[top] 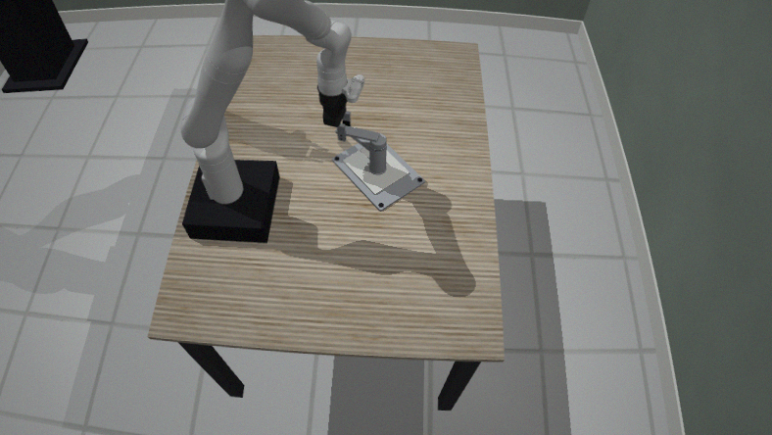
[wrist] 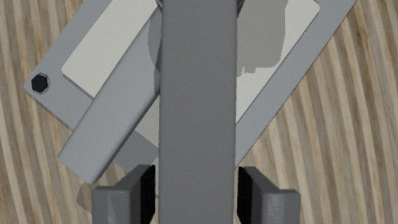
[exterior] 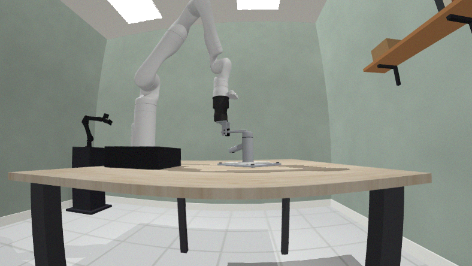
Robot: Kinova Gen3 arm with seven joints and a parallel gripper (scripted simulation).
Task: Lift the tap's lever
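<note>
My hand is 4 cm short of the lever and 1 cm to the left of it. Round my hand: plate: 14 cm below, 10 cm ahead, 3 cm to the right; grey tap: 7 cm ahead, 4 cm below.
</note>
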